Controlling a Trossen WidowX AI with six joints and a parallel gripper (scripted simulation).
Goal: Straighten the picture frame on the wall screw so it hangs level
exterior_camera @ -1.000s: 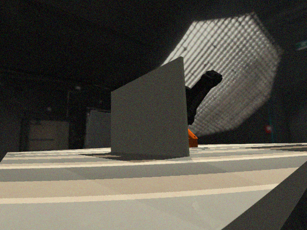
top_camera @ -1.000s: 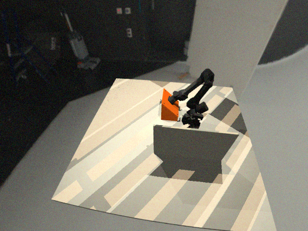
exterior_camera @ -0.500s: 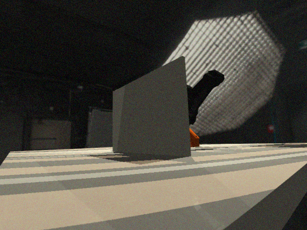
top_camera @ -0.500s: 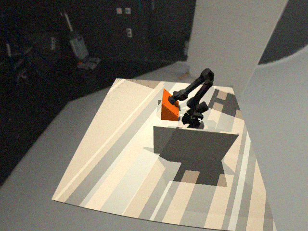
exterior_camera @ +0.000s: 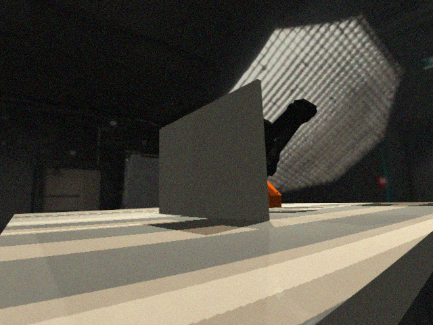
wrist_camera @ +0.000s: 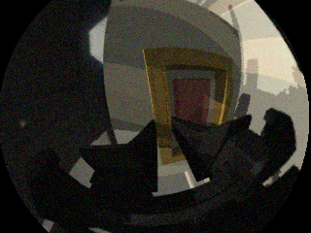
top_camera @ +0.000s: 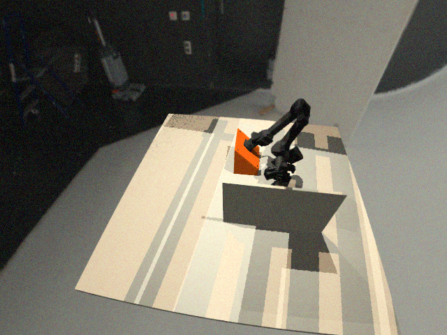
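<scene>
The picture frame lies 50 mm below my gripper tip, 10 mm to the right of it and 10 mm ahead of it. The rest, counted from my gripper tip: wall panel: 70 mm below, 20 mm ahead.
</scene>
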